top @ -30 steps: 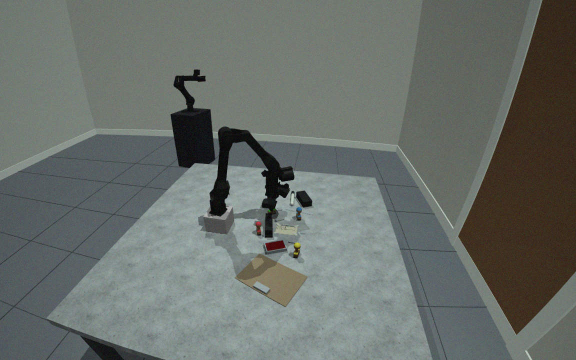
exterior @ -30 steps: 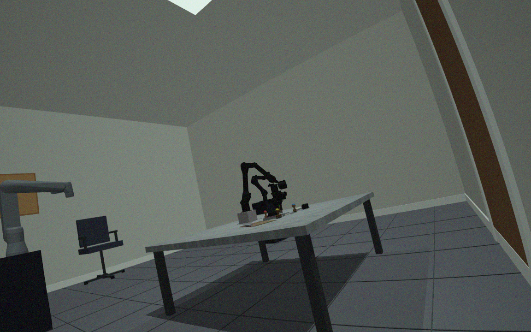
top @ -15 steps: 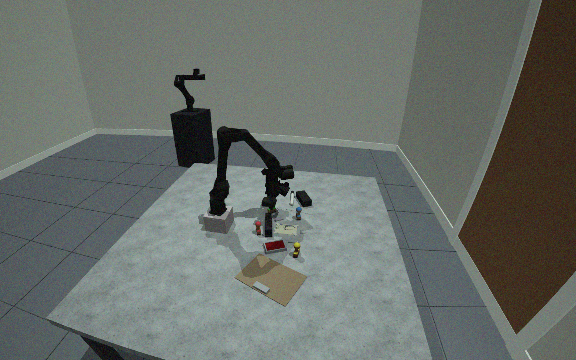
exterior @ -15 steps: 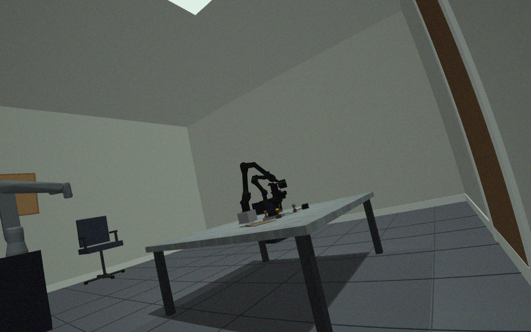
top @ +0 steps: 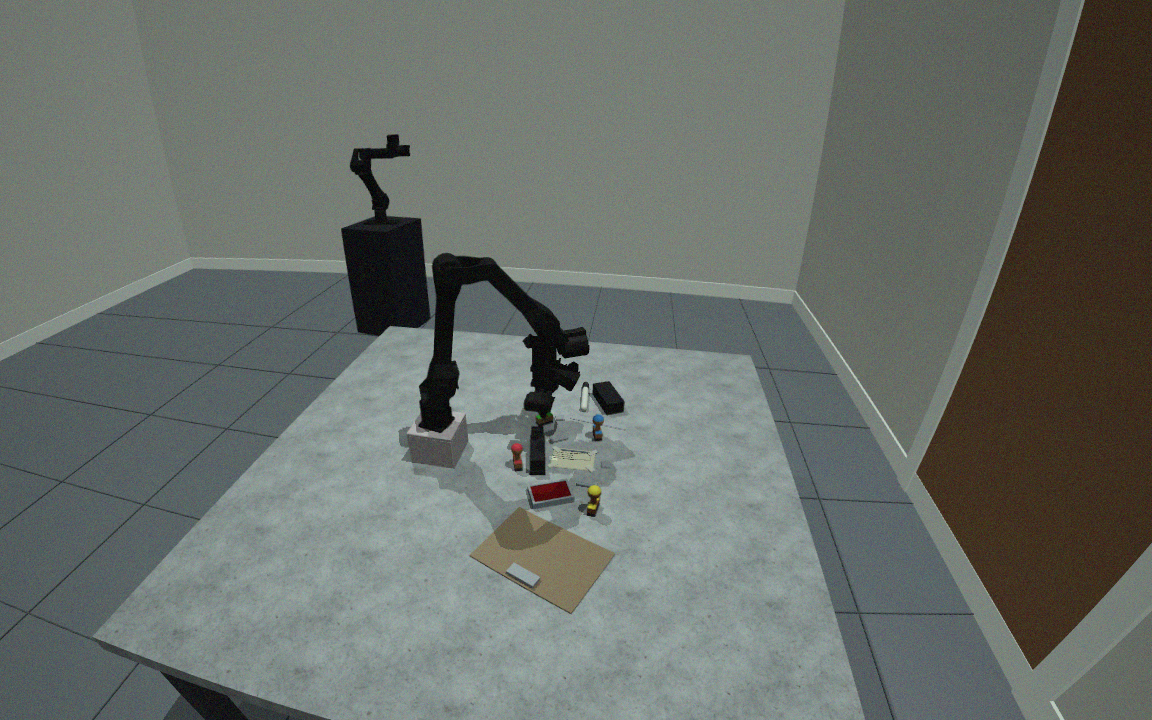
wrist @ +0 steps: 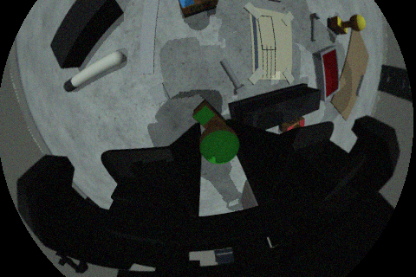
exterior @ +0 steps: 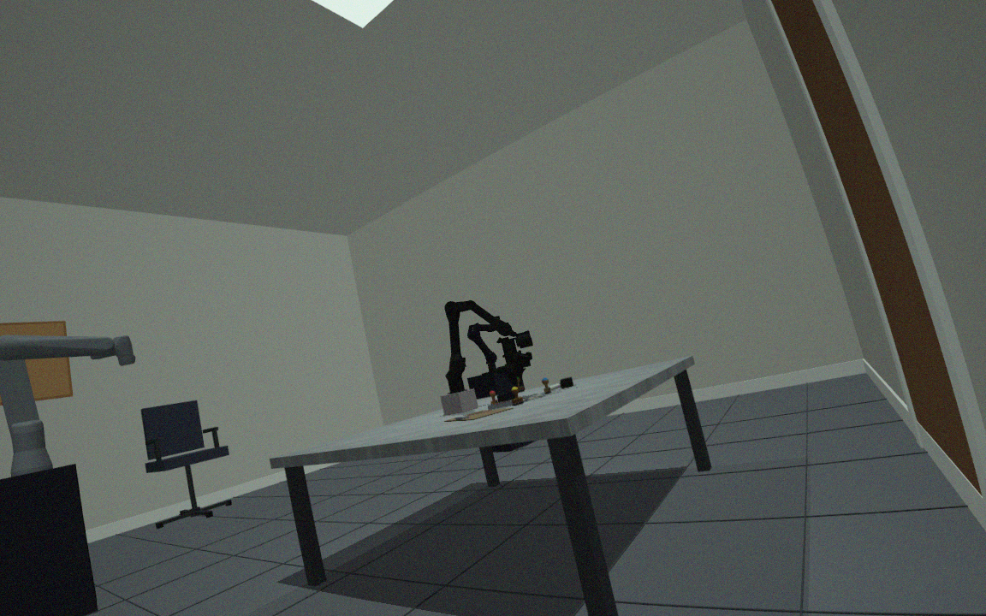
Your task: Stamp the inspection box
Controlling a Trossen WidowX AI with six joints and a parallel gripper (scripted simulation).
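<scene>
Now: the dark red ink pad 10 cm ahead of my gripper tip, 22 cm to the right of it and 5 cm below it. The rest, counted from my gripper tip: card (10 cm ahead, 8 cm to the right, 5 cm below); then blue-knobbed stamp (13 cm ahead, 3 cm to the left, 3 cm below); then green-knobbed stamp (right at my gripper tip).
</scene>
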